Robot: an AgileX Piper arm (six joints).
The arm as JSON. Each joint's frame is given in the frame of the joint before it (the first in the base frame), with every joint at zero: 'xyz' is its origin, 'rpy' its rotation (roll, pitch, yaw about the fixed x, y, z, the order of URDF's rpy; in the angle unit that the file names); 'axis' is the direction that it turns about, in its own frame. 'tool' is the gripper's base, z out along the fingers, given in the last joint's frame.
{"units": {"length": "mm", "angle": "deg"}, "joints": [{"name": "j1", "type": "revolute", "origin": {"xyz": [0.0, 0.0, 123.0], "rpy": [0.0, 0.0, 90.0]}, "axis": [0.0, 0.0, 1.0]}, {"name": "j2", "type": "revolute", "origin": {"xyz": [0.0, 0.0, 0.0], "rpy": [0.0, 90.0, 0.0]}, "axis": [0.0, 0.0, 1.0]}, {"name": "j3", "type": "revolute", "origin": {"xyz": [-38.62, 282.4, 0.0], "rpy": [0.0, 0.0, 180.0]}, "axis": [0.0, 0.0, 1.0]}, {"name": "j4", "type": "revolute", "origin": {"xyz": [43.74, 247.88, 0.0], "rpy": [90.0, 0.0, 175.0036]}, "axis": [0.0, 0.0, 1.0]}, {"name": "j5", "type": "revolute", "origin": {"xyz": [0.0, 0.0, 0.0], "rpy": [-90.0, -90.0, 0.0]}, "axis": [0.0, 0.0, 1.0]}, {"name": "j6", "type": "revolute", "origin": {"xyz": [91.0, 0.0, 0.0], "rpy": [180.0, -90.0, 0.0]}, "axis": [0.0, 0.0, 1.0]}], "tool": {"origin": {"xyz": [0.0, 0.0, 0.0], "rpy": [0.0, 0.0, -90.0]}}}
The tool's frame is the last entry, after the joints.
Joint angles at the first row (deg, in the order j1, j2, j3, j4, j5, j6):
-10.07, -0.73, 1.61, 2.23, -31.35, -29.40
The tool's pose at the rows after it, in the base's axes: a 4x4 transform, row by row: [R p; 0 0 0 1], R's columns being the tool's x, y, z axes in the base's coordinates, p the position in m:
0.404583 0.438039 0.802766 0.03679; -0.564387 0.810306 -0.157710 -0.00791; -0.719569 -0.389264 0.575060 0.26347; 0 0 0 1
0.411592 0.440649 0.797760 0.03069; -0.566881 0.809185 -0.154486 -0.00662; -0.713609 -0.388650 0.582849 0.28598; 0 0 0 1
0.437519 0.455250 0.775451 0.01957; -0.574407 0.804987 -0.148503 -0.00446; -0.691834 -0.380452 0.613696 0.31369; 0 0 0 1
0.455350 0.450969 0.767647 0.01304; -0.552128 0.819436 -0.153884 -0.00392; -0.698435 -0.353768 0.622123 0.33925; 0 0 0 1
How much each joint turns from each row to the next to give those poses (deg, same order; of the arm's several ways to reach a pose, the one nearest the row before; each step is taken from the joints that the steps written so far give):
0.00, 0.00, -3.06, -0.41, 3.40, -1.22
0.00, 0.00, -5.13, 0.01, 4.59, -0.16
0.00, 0.00, -6.05, 0.00, 3.84, -0.23
0.01, 1.92, -5.78, 1.72, 3.22, -0.05

